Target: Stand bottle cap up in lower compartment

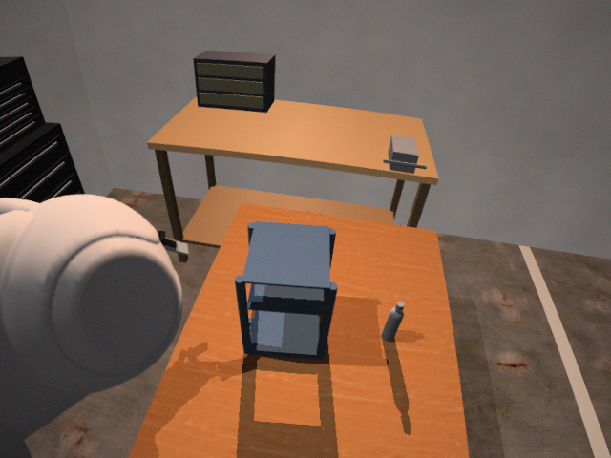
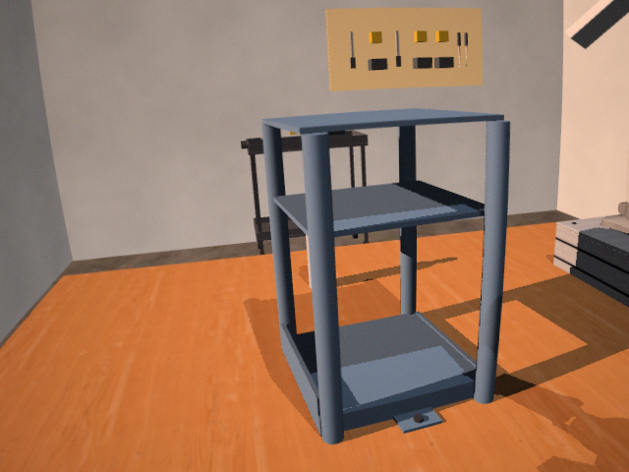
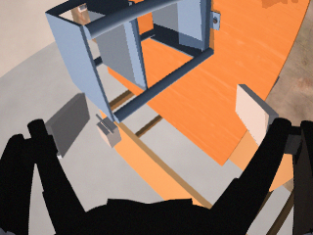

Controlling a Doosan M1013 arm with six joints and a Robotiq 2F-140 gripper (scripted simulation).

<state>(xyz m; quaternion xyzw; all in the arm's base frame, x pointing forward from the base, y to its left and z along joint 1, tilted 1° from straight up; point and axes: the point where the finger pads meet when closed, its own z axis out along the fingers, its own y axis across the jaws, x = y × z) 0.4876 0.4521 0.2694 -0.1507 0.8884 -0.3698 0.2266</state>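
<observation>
The grey bottle lies 180 mm ahead of my hand, 610 mm to the right of it and 250 mm below it. Also, from my hand: shelving unit 140 mm ahead, 280 mm to the right, 190 mm below.
</observation>
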